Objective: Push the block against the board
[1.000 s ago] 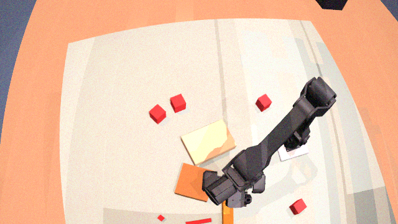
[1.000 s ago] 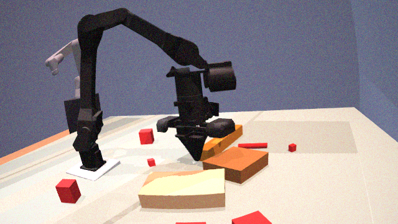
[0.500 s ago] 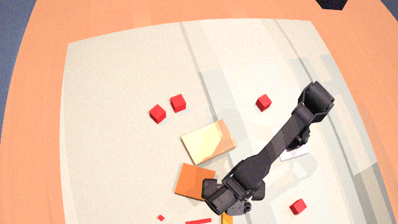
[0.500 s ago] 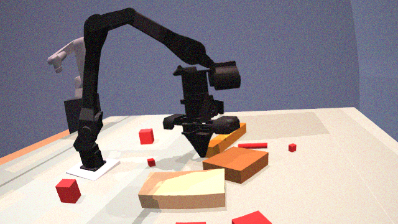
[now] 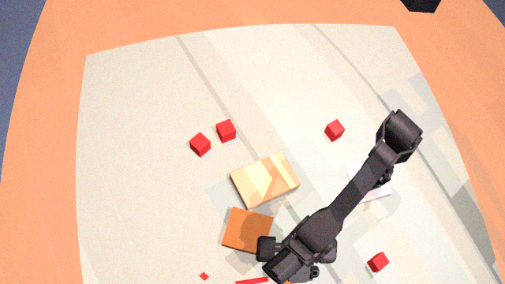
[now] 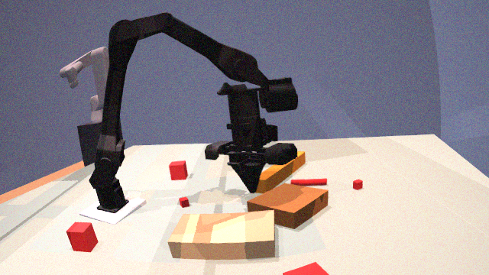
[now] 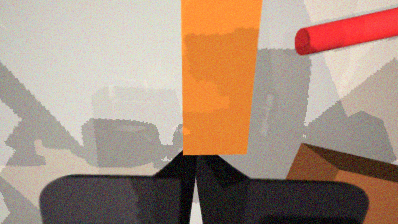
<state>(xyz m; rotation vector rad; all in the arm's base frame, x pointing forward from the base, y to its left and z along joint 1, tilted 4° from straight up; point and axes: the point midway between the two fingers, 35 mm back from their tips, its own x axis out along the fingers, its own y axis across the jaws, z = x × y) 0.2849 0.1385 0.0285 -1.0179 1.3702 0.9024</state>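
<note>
Now: the square block 9 cm to the right of my gripper tip, 9 cm ahead of it and 1 cm above it. From my gripper tip the other things lie so: red rod 11 cm ahead, 4 cm to the left; then orange-yellow bar 11 cm to the left, 4 cm ahead, 1 cm above.
</note>
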